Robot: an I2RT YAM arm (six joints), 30 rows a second.
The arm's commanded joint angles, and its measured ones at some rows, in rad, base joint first. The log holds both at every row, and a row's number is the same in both.
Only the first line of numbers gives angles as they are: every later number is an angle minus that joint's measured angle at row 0.
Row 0, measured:
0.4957 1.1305 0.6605 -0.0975 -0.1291 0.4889
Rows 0 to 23, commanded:
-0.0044 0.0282 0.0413 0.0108 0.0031 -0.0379
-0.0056 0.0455 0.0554 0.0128 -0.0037 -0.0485
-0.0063 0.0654 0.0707 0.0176 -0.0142 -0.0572
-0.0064 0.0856 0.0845 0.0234 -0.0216 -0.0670
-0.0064 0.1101 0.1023 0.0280 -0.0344 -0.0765
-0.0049 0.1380 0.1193 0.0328 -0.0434 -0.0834
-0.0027 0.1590 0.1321 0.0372 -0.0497 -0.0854
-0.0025 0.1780 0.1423 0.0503 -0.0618 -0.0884
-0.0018 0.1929 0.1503 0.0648 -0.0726 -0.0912
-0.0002 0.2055 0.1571 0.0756 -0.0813 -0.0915
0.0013 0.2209 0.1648 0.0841 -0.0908 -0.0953
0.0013 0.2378 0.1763 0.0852 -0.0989 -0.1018
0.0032 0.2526 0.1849 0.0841 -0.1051 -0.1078
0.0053 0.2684 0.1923 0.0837 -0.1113 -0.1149
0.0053 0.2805 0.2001 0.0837 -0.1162 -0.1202
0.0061 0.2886 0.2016 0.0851 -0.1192 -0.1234
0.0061 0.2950 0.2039 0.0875 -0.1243 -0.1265
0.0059 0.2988 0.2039 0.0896 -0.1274 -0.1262
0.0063 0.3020 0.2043 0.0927 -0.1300 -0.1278
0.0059 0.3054 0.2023 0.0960 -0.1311 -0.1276
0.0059 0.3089 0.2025 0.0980 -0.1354 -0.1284
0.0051 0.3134 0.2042 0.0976 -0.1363 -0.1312
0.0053 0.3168 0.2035 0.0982 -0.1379 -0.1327
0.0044 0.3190 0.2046 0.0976 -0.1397 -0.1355
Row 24, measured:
0.0054 0.3132 0.1969 0.0615 -0.1217 -0.1217
